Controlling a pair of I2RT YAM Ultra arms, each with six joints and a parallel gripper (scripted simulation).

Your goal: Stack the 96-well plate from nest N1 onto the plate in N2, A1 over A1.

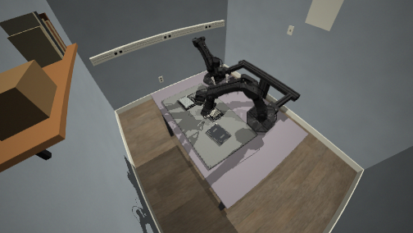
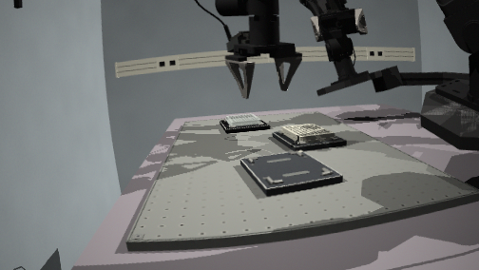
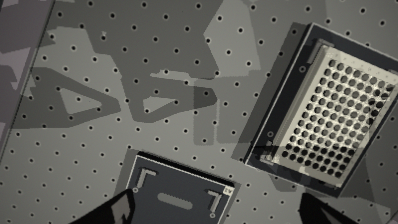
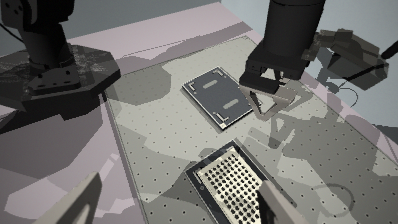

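My right hand is 24 cm above the white 96-well plate, 10 cm short of it and 2 cm to the right of it.
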